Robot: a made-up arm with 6 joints.
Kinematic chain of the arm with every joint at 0, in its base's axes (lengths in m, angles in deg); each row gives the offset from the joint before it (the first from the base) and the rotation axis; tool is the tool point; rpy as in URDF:
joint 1: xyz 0 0 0.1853 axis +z
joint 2: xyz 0 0 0 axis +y
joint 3: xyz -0.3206 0 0.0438 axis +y
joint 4: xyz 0.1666 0 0.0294 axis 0.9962 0 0.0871
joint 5: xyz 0 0 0 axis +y
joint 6: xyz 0.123 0 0.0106 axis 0.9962 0 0.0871
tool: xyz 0 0 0 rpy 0 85 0
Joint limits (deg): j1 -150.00..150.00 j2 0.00..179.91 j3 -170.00..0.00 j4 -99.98..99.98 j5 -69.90..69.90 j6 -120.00..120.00
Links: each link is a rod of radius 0.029 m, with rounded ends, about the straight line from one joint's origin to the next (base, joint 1, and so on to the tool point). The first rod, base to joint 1, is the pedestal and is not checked.
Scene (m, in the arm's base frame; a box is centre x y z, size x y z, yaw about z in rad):
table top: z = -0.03
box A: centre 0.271 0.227 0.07 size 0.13 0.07 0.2 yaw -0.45
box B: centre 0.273 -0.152 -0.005 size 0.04 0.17 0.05 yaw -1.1
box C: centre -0 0.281 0.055 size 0.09 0.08 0.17 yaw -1.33
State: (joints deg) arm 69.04 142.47 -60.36 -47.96 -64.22 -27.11
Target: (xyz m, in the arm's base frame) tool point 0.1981 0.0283 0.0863
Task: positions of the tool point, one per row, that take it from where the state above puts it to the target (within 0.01 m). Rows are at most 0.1 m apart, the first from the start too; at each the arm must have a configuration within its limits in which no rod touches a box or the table.
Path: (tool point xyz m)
1: 0.0965 0.3763 0.1651
2: 0.1174 0.3241 0.1797
3: 0.1337 0.2657 0.1935
4: 0.1444 0.2040 0.2073
5: 0.1485 0.1422 0.2218
6: 0.1662 0.1219 0.1867
7: 0.1821 0.0972 0.1536
8: 0.1943 0.0661 0.1203
9: 0.1981 0.0283 0.0863

